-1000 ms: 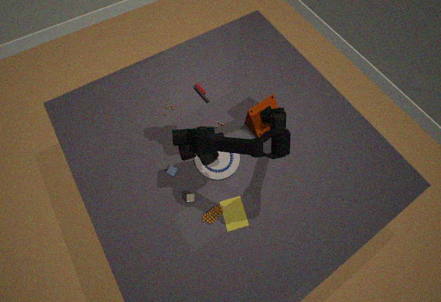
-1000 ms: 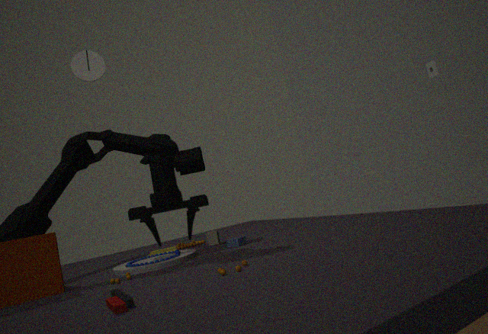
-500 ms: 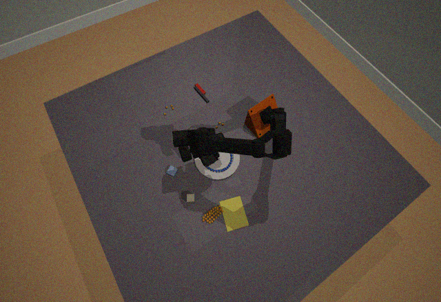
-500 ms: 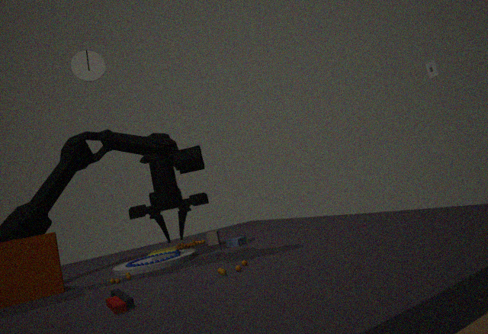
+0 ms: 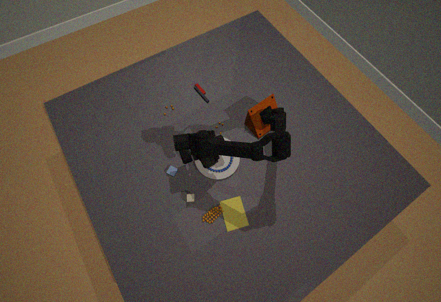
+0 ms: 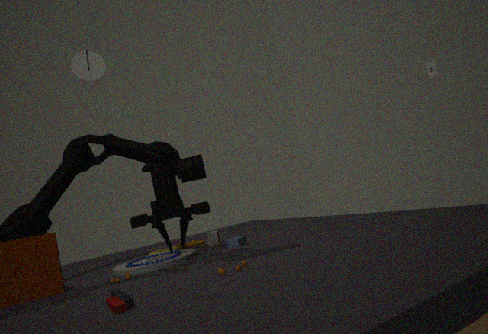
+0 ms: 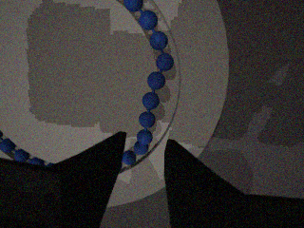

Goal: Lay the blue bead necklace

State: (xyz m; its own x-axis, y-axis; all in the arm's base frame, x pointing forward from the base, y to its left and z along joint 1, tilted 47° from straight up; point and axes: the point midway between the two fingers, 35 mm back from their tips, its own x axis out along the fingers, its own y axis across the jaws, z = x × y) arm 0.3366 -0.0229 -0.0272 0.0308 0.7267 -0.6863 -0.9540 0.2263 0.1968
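Now: gripper tip 50 mm past the round white bead board, 40 mm to the right of it and 10 mm above it. Round my gripper tip: cream cube 150 mm ahead, 110 mm to the left; yellow sheet 50 mm ahead, 270 mm to the left, 20 mm below; light blue cube 140 mm ahead, 30 mm to the right, 10 mm below.
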